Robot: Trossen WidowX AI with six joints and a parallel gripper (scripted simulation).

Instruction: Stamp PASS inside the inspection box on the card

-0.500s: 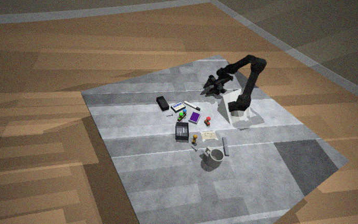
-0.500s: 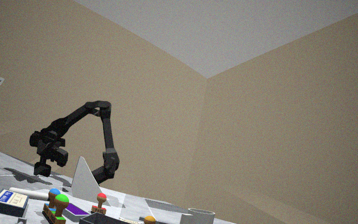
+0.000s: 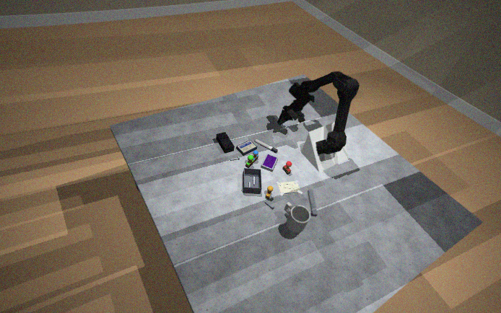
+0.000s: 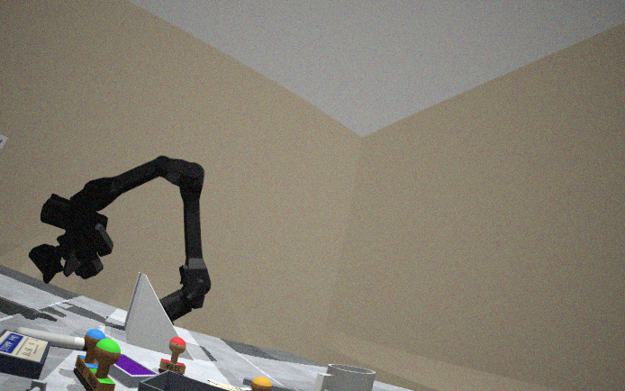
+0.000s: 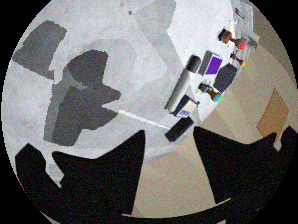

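Right now my gripper tip is 24 cm short of the green-knobbed stamp, 13 cm to the right of it and 6 cm above it. The rest, counted from my gripper tip: blue-labelled box (20 cm ahead, 7 cm below, 3 cm to the left); then purple ink pad (16 cm to the left, 14 cm ahead, 8 cm below); then marker (9 cm ahead, 7 cm to the left, 7 cm below).
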